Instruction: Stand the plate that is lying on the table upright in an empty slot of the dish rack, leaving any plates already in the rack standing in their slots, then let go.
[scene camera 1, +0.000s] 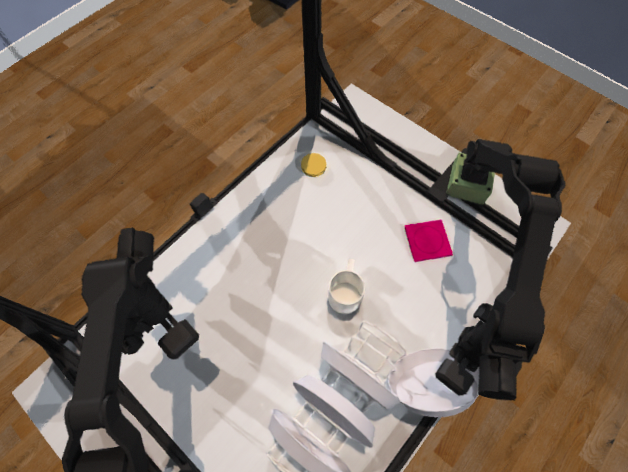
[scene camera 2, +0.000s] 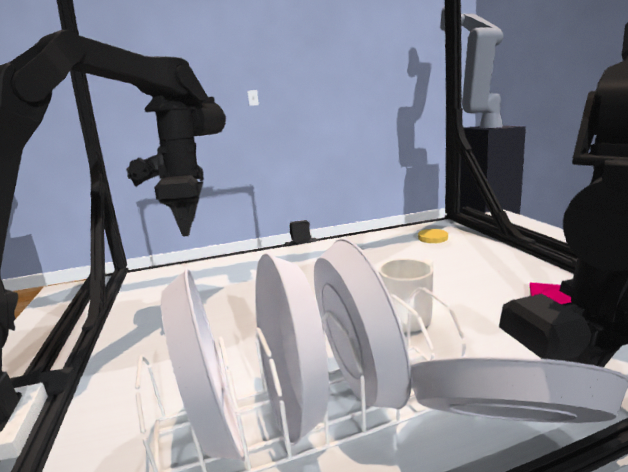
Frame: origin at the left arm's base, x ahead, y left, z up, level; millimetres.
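Seen in the pictures: left gripper, fingertip midpoint: (scene camera 1: 457, 355); right gripper, fingertip midpoint: (scene camera 1: 169, 323) (scene camera 2: 188, 228); left arm's base, link origin: (scene camera 1: 474, 172).
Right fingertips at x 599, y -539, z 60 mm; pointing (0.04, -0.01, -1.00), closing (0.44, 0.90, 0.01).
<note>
Offsets run from my right fingertips to a thing's middle. "*": to the spot under its first point.
The loose white plate {70 mm back, 546 mm left, 70 mm down} (scene camera 1: 431, 381) lies flat at the table's near right edge, against the end of the clear wire dish rack (scene camera 1: 340, 398); it also shows in scene camera 2 (scene camera 2: 485, 389). Three white plates {26 mm back, 389 mm left, 42 mm down} (scene camera 2: 364, 328) {* 25 mm ahead, 348 mm left, 57 mm down} (scene camera 2: 293, 342) {127 mm ahead, 337 mm left, 42 mm down} (scene camera 2: 197, 365) stand in the rack. The rack's end slots beside the mug {* 89 mm back, 406 mm left, 31 mm down} (scene camera 1: 375, 346) are empty. My left gripper (scene camera 1: 454, 375) is shut and empty, low over the loose plate's right rim; I cannot tell if it touches. My right gripper (scene camera 1: 178, 338) (scene camera 2: 185, 225) is open and empty, raised at the left side.
A white mug {216 mm back, 314 mm left, 91 mm down} (scene camera 1: 346, 292) stands just behind the rack. A magenta square {* 410 mm back, 474 mm left, 131 mm down} (scene camera 1: 428, 240) lies at the right and a yellow disc {539 mm back, 123 mm left, 132 mm down} (scene camera 1: 313, 164) in the far corner. A black frame post (scene camera 1: 311, 56) and rails edge the table. A green block (scene camera 1: 470, 180) sits by the left arm's base.
</note>
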